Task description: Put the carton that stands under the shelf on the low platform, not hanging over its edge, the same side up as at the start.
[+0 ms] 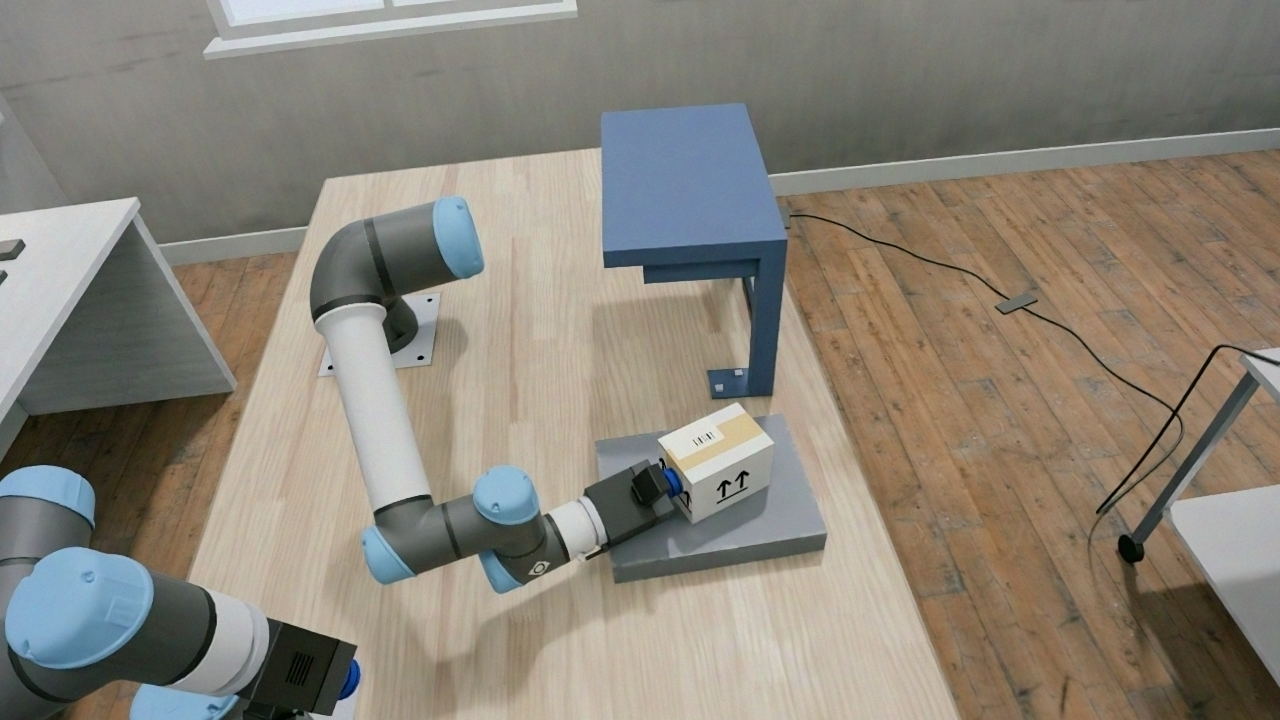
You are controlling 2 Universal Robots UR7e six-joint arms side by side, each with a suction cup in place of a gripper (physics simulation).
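Frame: origin at the left arm's base, x back, y right, z up, level; millimetres.
Seen in the pictures: left hand at its tool point: point(685, 475).
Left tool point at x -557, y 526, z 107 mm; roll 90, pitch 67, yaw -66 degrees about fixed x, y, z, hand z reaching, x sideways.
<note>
A point is followed by its place in that frame.
The white and tan carton point(720, 461) @(x -605, y 540, z 149 mm) is upright at the low grey platform point(725, 544) @(x -602, y 613, z 48 mm), its two black arrows pointing up and its taped top facing up. It appears to rest on the platform or hang very slightly above it; its visible lower edges lie inside the platform's outline, turned at an angle to it. My left gripper point(675, 481) has its blue suction cup against the carton's left side and is shut on it. My right gripper point(351, 678) is at the bottom left, far from the carton, with nothing at its blue cup.
The blue shelf point(684, 179) @(x -619, y 93, z 343 mm) stands behind the platform, its post point(766, 331) @(x -727, y 288, z 158 mm) and foot close to the platform's back edge. The wooden table's point(895, 608) @(x -830, y 722, z 0 mm) right edge runs near the platform's right side. The left arm reaches low across the table from the left.
</note>
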